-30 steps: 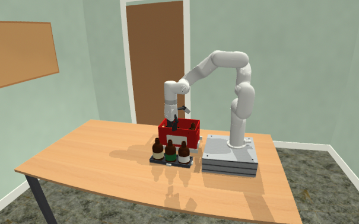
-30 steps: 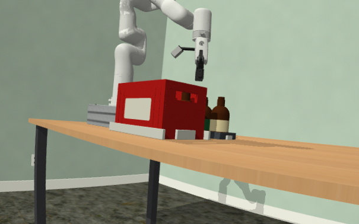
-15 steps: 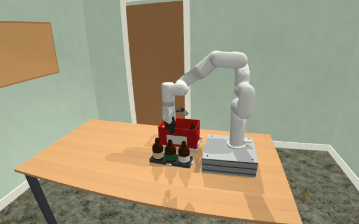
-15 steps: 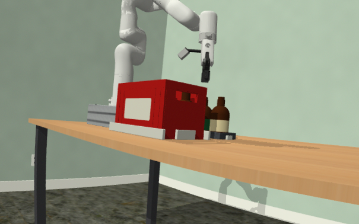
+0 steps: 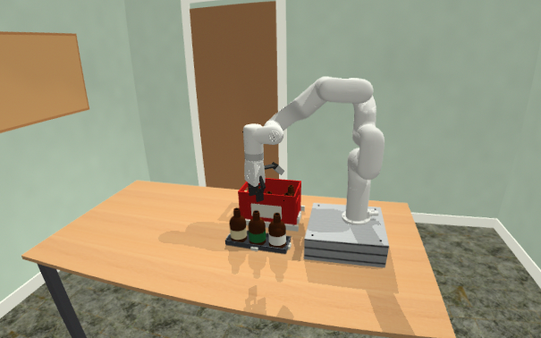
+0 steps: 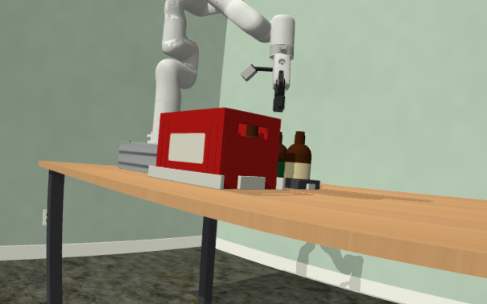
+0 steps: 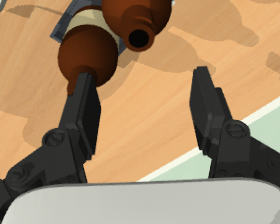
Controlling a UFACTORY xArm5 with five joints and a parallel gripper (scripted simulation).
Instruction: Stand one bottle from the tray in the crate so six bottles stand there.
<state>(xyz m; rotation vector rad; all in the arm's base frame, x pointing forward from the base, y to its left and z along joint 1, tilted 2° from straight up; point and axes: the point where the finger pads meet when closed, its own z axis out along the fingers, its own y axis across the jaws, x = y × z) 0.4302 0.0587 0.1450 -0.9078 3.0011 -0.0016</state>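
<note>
Now: hand 230 mm above the dark tray. The rest, counted from my hand: red crate (40 mm behind, 230 mm to the right, 160 mm below).
</note>
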